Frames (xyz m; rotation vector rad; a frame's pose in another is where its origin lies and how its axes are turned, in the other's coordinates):
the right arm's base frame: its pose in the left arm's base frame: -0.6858 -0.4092 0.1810 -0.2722 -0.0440 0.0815
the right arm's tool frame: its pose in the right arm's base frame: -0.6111 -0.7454 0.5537 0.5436 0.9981 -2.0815
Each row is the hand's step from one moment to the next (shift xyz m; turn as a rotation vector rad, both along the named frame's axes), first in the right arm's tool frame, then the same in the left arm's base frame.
Working: the right arm's tool frame: its pose in the left arm's base frame: -1.2689 -1.0298 0.8954 0.4002 0.6851 -2.0795

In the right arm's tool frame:
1: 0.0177 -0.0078 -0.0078 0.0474 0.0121 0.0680
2: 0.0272 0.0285 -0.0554 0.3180 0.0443 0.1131
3: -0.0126 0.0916 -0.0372 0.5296 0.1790 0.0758
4: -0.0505 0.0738 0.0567 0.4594 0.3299 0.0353
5: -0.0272 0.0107 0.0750 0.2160 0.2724 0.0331
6: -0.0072 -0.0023 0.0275 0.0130 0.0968 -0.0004
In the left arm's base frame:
1: -0.0161 -0.0033 -0.0128 -0.0181 -0.0776 0.0258
2: 0.0100 0.0028 -0.0672 -0.1433 -0.2960 -0.0878
3: 0.0840 -0.0111 -0.0524 -0.1484 -0.4729 -0.2695
4: 0.0879 -0.0351 0.0475 0.0170 -0.4715 -0.3139
5: 0.0221 -0.0326 0.0702 0.1049 -0.2852 -0.1720
6: 0.0014 -0.0109 0.0263 0.0731 -0.0524 -0.0380

